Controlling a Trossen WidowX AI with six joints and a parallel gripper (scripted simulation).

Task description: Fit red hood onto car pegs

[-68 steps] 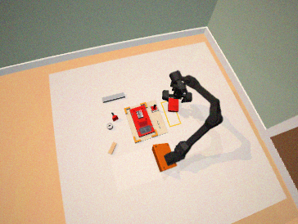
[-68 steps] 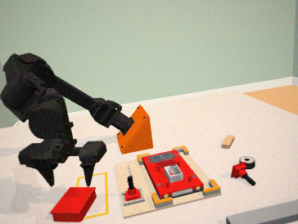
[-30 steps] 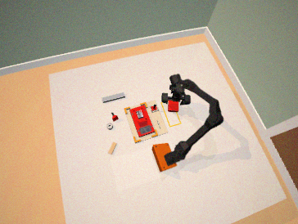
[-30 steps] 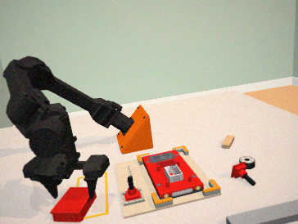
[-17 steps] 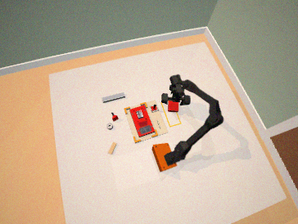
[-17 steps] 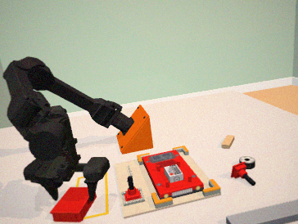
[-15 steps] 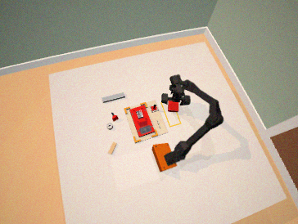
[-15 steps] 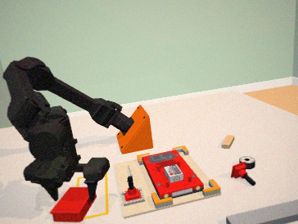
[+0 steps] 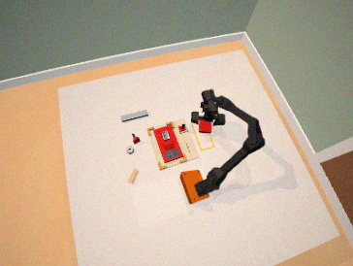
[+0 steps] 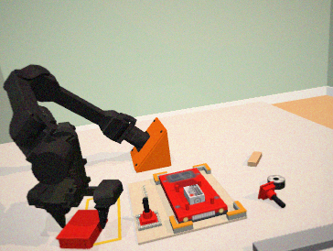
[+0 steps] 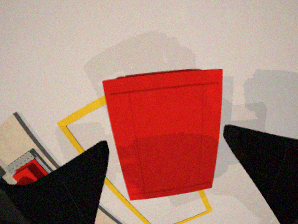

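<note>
My gripper tip is now right at the red hood. Also, from my gripper tip: grey bar: 37 cm to the left, 20 cm ahead, 1 cm below; wooden block: 48 cm to the left, 14 cm behind, 1 cm below; grey engine block: 25 cm to the left, 1 cm ahead, 1 cm above.
</note>
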